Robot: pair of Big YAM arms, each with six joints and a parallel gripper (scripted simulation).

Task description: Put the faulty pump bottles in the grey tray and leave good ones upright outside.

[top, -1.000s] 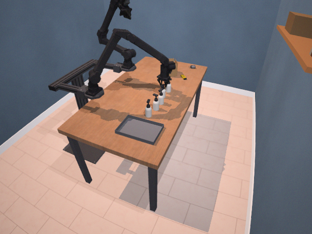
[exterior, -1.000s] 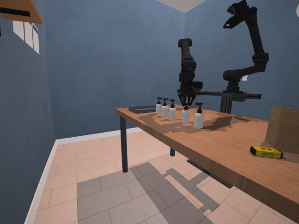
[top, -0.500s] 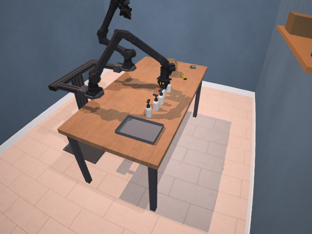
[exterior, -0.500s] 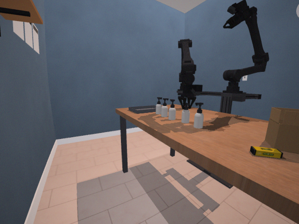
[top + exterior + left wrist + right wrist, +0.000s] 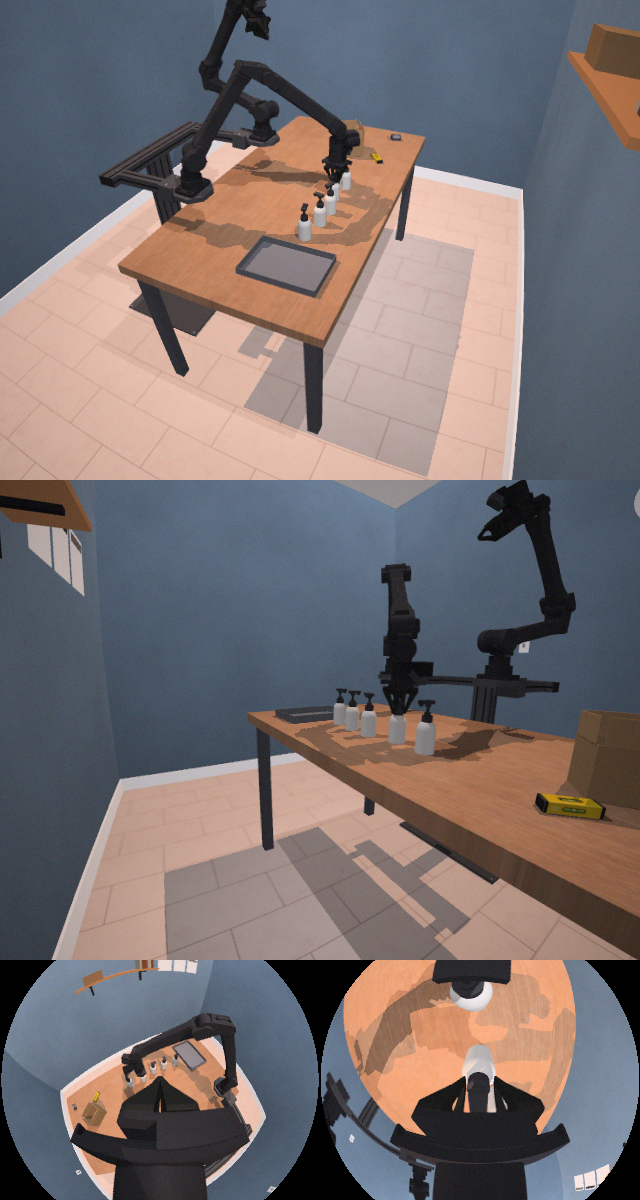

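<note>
My right hand is 49 cm to the left of the grey tray, 9 cm above it and 2 cm short of it. Round my right hand: dark object 75 cm to the left, 8 cm below, 7 cm ahead; then yellow spirit level 45 cm to the left, 9 cm below, 6 cm ahead.
</note>
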